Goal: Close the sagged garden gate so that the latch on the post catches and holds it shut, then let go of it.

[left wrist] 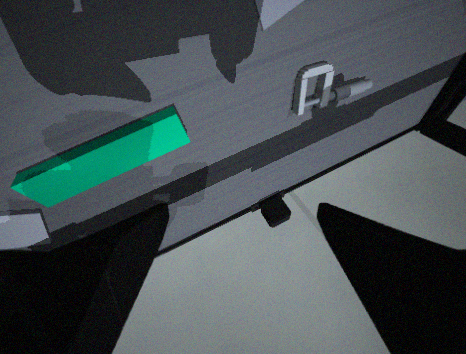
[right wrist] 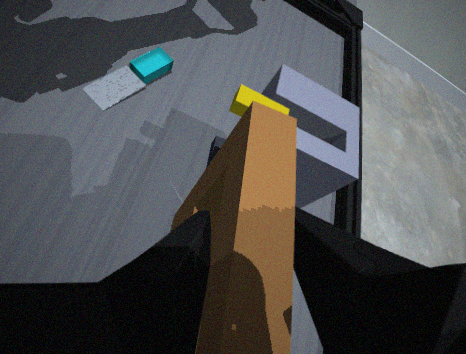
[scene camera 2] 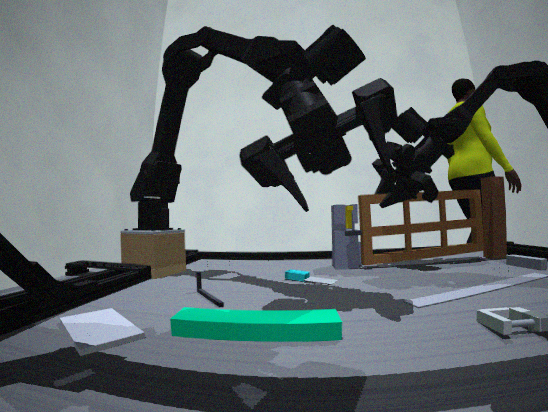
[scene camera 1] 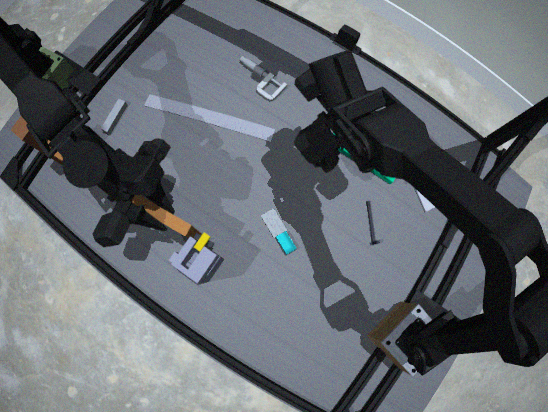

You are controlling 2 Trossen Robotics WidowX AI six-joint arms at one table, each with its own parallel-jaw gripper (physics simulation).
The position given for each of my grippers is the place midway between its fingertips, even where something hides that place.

My left gripper (scene camera 2: 348,189) is open, with nothing in its grasp. Also in view: a cyan-handled scraper (right wrist: 106,92). Further things: my right gripper (scene camera 1: 169,221), a wooden gate (right wrist: 248,186), a grey latch post (scene camera 1: 200,266) and a yellow latch (right wrist: 244,96).
My left gripper also shows in the left wrist view (left wrist: 243,210) and in scene camera 1 (scene camera 1: 337,109). My right gripper shows as well in the right wrist view (right wrist: 247,219) and in scene camera 2 (scene camera 2: 376,204). The grey latch post shows as well in the right wrist view (right wrist: 327,142). The left wrist view does not show the cyan-handled scraper: it is out of frame.
